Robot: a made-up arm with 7 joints. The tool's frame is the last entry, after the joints.
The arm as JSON. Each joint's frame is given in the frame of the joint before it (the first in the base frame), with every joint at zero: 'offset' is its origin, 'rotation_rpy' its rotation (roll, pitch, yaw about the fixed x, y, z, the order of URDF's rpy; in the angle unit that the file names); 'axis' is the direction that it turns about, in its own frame. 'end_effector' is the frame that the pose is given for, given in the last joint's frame.
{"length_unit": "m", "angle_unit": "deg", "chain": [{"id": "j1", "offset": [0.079, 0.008, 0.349], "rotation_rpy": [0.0, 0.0, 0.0], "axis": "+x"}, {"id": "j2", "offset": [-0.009, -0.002, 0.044], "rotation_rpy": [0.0, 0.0, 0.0], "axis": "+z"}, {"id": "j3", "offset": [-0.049, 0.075, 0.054], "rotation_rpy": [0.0, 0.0, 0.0], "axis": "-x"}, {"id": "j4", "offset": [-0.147, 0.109, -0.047], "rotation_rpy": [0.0, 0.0, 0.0], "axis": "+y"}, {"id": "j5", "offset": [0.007, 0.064, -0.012], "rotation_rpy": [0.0, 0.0, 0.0], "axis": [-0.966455, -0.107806, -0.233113]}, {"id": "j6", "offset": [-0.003, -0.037, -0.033], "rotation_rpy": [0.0, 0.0, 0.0], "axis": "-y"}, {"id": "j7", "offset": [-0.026, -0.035, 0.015], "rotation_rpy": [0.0, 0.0, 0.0], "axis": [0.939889, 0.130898, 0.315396]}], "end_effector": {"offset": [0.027, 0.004, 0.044], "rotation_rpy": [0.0, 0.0, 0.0]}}
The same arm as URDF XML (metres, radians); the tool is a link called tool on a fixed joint. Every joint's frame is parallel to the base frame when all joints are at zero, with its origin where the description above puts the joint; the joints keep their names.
<robot name="arm">
  <joint name="tool_joint" type="fixed">
    <parent link="link7"/>
    <child link="tool"/>
    <origin xyz="0.0270 0.0040 0.0440" rpy="0.0000 0.0000 0.0000"/>
  </joint>
  <joint name="j7" type="continuous">
    <parent link="link6"/>
    <child link="link7"/>
    <origin xyz="-0.0260 -0.0350 0.0150" rpy="0.0000 0.0000 0.0000"/>
    <axis xyz="0.939889 0.130898 0.315396"/>
  </joint>
  <joint name="j6" type="continuous">
    <parent link="link5"/>
    <child link="link6"/>
    <origin xyz="-0.0030 -0.0370 -0.0330" rpy="0.0000 0.0000 0.0000"/>
    <axis xyz="0 -1 0"/>
  </joint>
  <joint name="j5" type="continuous">
    <parent link="link4"/>
    <child link="link5"/>
    <origin xyz="0.0070 0.0640 -0.0120" rpy="0.0000 0.0000 0.0000"/>
    <axis xyz="-0.966462 -0.107796 -0.233091"/>
  </joint>
  <joint name="j4" type="continuous">
    <parent link="link3"/>
    <child link="link4"/>
    <origin xyz="-0.1470 0.1090 -0.0470" rpy="0.0000 0.0000 0.0000"/>
    <axis xyz="0 1 0"/>
  </joint>
  <joint name="j3" type="continuous">
    <parent link="link2"/>
    <child link="link3"/>
    <origin xyz="-0.0490 0.0750 0.0540" rpy="0.0000 0.0000 0.0000"/>
    <axis xyz="-1 0 0"/>
  </joint>
  <joint name="j2" type="continuous">
    <parent link="link1"/>
    <child link="link2"/>
    <origin xyz="-0.0090 -0.0020 0.0440" rpy="0.0000 0.0000 0.0000"/>
    <axis xyz="0 0 1"/>
  </joint>
  <joint name="j1" type="continuous">
    <parent link="base"/>
    <child link="link1"/>
    <origin xyz="0.0790 0.0080 0.3490" rpy="0.0000 0.0000 0.0000"/>
    <axis xyz="1 0 0"/>
  </joint>
  <link name="base"/>
  <link name="link1"/>
  <link name="link2"/>
  <link name="link3"/>
  <link name="link4"/>
  <link name="link5"/>
  <link name="link6"/>
  <link name="link7"/>
  <link name="tool"/>
</robot>

